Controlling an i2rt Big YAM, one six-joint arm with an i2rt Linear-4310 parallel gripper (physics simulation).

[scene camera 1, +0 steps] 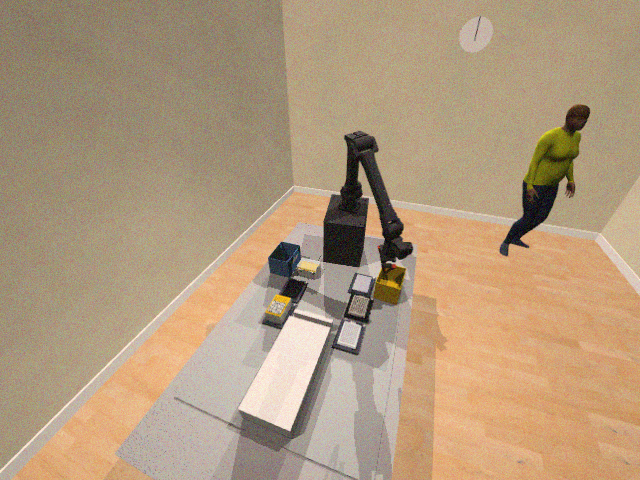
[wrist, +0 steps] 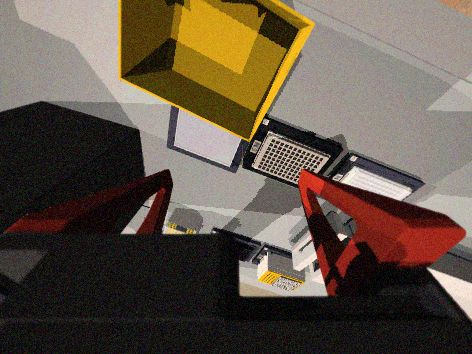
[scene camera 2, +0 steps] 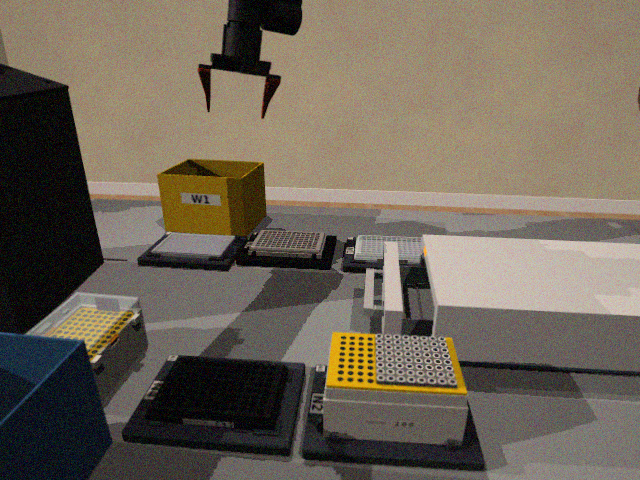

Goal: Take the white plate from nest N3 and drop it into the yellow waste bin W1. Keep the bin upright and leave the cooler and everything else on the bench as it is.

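Seen in the pictures: gripper, between the fingertips: [scene camera 1: 383,265] [wrist: 235,176] [scene camera 2: 235,115]; arm's base, origin of its link: [scene camera 1: 349,206].
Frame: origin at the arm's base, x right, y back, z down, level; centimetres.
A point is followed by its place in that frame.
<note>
My gripper [scene camera 1: 387,267] @(x -30.4, y -30.9, z 11.2 cm) [scene camera 2: 235,114] @(x -30.4, y -30.9, z 11.2 cm) [wrist: 235,176] @(x -30.4, y -30.9, z 11.2 cm) is open with nothing between its red-edged fingers. It hangs in the air above the yellow bin [scene camera 1: 388,291] @(x -35.3, y -32.1, z 26.3 cm) [scene camera 2: 196,219] @(x -27.7, y -22.0, z 31.2 cm) [wrist: 220,82] @(x -29.8, y -24.3, z 34.0 cm), labelled W1, which stands upright. Its inside shows bare yellow surfaces and shadows in the wrist view. A whitish plate with a grid of wells [scene camera 1: 358,306] @(x -23.1, y -43.6, z 31.8 cm) [scene camera 2: 287,242] @(x -21.9, y -42.6, z 31.8 cm) [wrist: 290,157] @(x -24.1, y -42.1, z 32.2 cm) sits flat in the dark middle nest beside the bin; the nest's label is too small to read surely. It is well below and apart from the fingers.
Neighbouring nests hold a smooth pale slab [scene camera 1: 361,283] @(x -19.1, y -26.3, z 32.4 cm) [scene camera 2: 195,244] @(x -18.8, y -26.3, z 32.4 cm) [wrist: 207,131] @(x -21.1, y -25.4, z 32.4 cm) and a clear-white plate [scene camera 1: 349,334] @(x -24.8, y -61.4, z 31.8 cm) [scene camera 2: 369,248] @(x -22.5, y -57.2, z 31.7 cm) [wrist: 377,183] @(x -27.7, y -59.6, z 31.8 cm). A long white box [scene camera 1: 286,369] @(x -9.0, y -91.2, z 26.0 cm) [scene camera 2: 516,273] @(x -6.4, y -77.7, z 26.0 cm), a yellow-topped rack [scene camera 1: 278,306] @(x 11.7, y -64.8, z 26.7 cm) [scene camera 2: 395,413] @(x 16.8, y -64.4, z 29.7 cm), a black plate [scene camera 2: 217,392] @(x 15.7, y -46.5, z 31.8 cm) and a blue box [scene camera 1: 284,259] @(x 33.5, y -25.0, z 34.0 cm) [scene camera 2: 51,403] @(x 27.1, y -38.6, z 24.5 cm) also stand here.
</note>
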